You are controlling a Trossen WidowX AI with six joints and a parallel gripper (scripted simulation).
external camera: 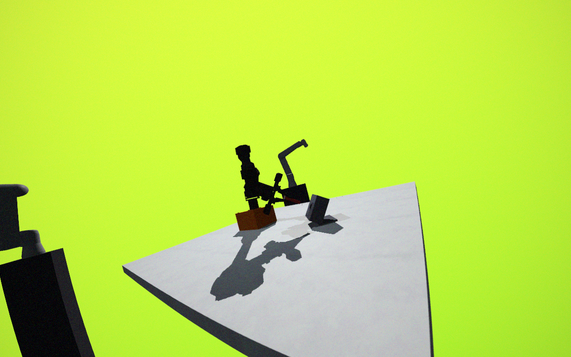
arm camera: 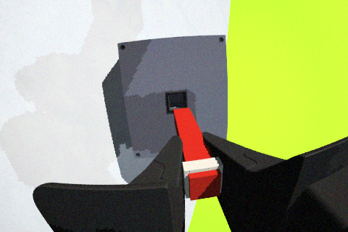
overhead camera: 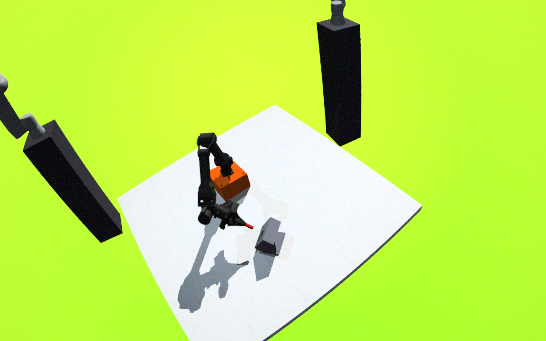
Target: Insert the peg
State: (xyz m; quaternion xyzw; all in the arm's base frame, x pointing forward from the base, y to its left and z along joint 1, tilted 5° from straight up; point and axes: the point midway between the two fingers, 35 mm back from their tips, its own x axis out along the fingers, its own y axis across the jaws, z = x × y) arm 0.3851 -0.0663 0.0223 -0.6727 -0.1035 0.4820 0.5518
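The panel lies 6 cm ahead of my gripper tip, 7 cm to the left of it and 6 cm below it. Round my gripper tip: peg 1 cm behind, 1 cm to the right, 1 cm above.
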